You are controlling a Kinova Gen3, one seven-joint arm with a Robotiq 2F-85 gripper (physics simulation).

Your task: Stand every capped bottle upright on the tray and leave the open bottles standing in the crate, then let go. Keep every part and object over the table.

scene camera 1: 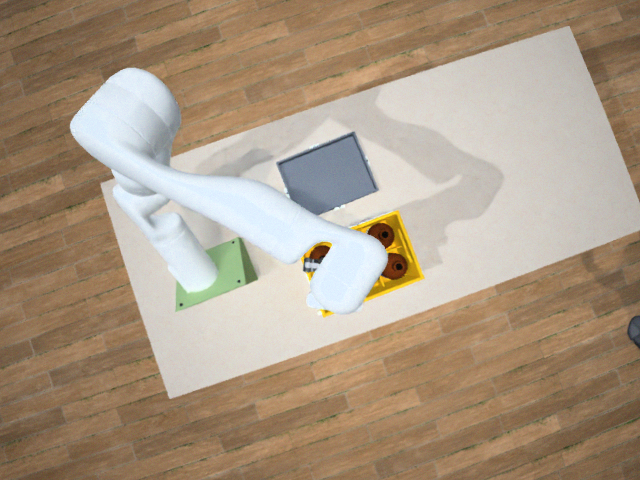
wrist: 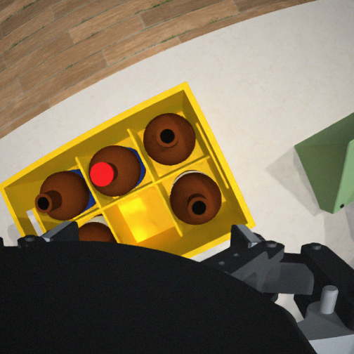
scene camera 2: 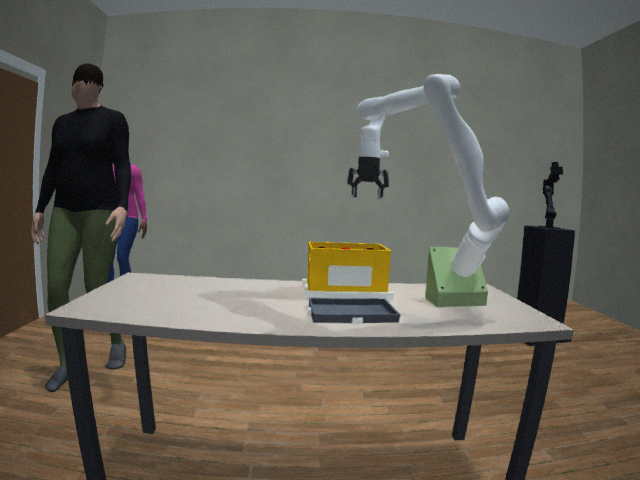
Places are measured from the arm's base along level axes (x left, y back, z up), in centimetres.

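Pixels of known places: gripper, fingertip midpoint: (scene camera 2: 367, 198); arm's base, link origin: (scene camera 1: 202, 277) (scene camera 2: 462, 266).
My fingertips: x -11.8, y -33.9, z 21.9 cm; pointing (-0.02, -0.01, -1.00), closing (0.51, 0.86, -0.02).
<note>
For each thing: its top centre in the pictures, then the offset to it from my fingertips. "pt": a spot on its surface instead. Level surfaces: height alone.
- yellow crate, top centre: (scene camera 1: 361, 263) (scene camera 2: 347, 245) dx -1.9, dy -5.8, dz -17.2 cm
- grey tray, surface spot: (scene camera 1: 330, 175) pt dx +24.9, dy -10.0, dz -34.2 cm
- table, surface height: dz -34.8 cm
The yellow crate (scene camera 1: 412, 246) (scene camera 2: 319, 279) (wrist: 218, 155) stands on the table. In the wrist view a brown bottle with a red cap (wrist: 101, 174) stands in a middle compartment; its cap (scene camera 2: 345, 248) also shows in scene camera 2. Several open brown bottles stand around it, including one at the top right (wrist: 176, 151), one below that (wrist: 187, 192), one at the left (wrist: 71, 190) and a partly hidden one (wrist: 95, 233). The other middle compartment is empty. The grey tray (scene camera 1: 330, 175) (scene camera 2: 354, 310) is empty. My gripper (scene camera 2: 367, 194) (wrist: 153, 241) is open and empty, high above the crate.
The green arm base (scene camera 1: 227, 268) (scene camera 2: 457, 297) (wrist: 327, 170) stands on the table (scene camera 1: 516, 129) (scene camera 2: 170, 299), to one side of the crate. The tray lies close beside the crate. The arm hides part of the crate in scene camera 1. Two people stand beyond the table in scene camera 2.
</note>
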